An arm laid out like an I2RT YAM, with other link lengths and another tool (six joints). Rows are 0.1 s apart.
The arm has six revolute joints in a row. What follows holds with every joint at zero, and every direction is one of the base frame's.
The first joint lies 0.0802 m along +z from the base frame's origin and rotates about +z.
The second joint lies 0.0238 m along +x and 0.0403 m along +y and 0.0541 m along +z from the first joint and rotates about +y.
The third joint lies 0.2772 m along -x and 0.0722 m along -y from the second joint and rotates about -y.
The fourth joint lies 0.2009 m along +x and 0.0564 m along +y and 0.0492 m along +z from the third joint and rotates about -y.
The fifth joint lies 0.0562 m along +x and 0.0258 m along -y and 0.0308 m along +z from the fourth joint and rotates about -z.
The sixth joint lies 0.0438 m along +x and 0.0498 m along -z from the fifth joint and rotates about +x.
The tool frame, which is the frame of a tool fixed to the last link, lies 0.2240 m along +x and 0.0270 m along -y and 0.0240 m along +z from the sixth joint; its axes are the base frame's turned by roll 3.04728, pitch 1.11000 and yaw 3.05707 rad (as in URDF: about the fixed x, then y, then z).
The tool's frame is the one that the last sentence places.
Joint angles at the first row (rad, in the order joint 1, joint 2, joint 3, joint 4, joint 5, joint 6):
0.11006, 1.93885, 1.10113, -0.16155, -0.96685, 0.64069
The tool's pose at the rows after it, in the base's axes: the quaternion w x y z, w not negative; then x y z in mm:
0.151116 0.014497 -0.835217 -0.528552 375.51 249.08 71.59
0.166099 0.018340 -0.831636 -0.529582 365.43 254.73 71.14
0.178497 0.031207 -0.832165 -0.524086 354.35 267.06 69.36
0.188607 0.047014 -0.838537 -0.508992 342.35 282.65 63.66
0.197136 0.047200 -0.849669 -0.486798 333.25 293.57 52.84
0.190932 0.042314 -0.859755 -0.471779 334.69 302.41 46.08
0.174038 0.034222 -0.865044 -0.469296 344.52 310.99 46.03
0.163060 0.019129 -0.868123 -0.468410 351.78 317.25 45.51
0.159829 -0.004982 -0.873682 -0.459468 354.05 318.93 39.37
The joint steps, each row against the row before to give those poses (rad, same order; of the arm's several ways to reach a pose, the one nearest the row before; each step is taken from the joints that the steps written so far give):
0.00306, -0.00002, -0.00002, -0.02516, -0.03585, -0.01562
0.01142, 0.00001, 0.00001, -0.02866, -0.01298, -0.00882
0.03702, 0.00001, 0.00002, -0.01027, 0.00458, -0.00340
0.05874, 0.00001, 0.00001, 0.00036, 0.03166, 0.00304
0.06105, -0.00002, -0.00002, 0.00346, 0.06181, 0.02863
0.05033, 0.00039, 0.00000, 0.03928, 0.06331, 0.05070
0.03627, 0.00001, -0.00001, 0.06718, 0.05151, 0.06603
0.03051, -0.00002, 0.00001, 0.04878, 0.04845, 0.06637
0.03165, 0.00000, 0.00000, 0.01488, 0.06179, 0.06026

